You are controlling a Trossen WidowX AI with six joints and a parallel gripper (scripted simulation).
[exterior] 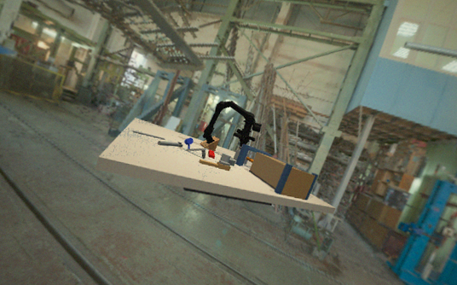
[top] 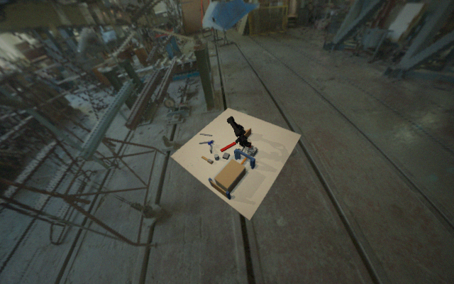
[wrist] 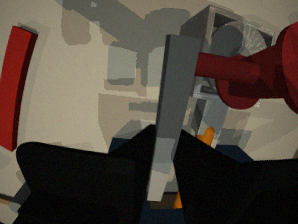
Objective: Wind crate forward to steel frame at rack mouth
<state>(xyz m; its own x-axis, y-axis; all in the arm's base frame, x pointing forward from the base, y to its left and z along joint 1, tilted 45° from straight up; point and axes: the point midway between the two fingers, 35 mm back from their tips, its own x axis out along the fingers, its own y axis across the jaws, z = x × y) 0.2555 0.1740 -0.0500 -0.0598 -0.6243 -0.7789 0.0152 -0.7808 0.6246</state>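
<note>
Now: gripper tip 50 mm past the red knob, 40 mm to the right of it and 20 mm below it. Round my gripper tip: winch handle 10 mm to the left, 10 mm behind, 10 mm above; blue steel frame 100 mm ahead, 70 mm to the left, 20 mm below; grey winch 100 mm below, 80 mm behind, 70 mm to the left.
</note>
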